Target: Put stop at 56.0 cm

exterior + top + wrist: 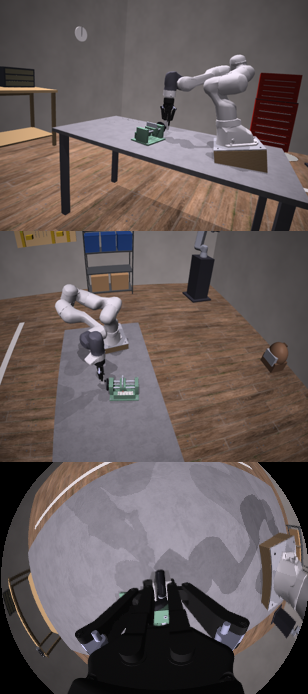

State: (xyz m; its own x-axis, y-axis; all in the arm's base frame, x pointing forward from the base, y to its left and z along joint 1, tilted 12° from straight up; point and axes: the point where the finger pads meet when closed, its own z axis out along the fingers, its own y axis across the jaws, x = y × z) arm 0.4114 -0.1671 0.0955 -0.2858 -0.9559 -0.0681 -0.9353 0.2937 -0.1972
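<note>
My gripper is now 20 mm to the right of the black handwheel, 20 mm above it and 10 mm short of it. Round my hand: stop carriage 120 mm to the left, 80 mm ahead.
</note>
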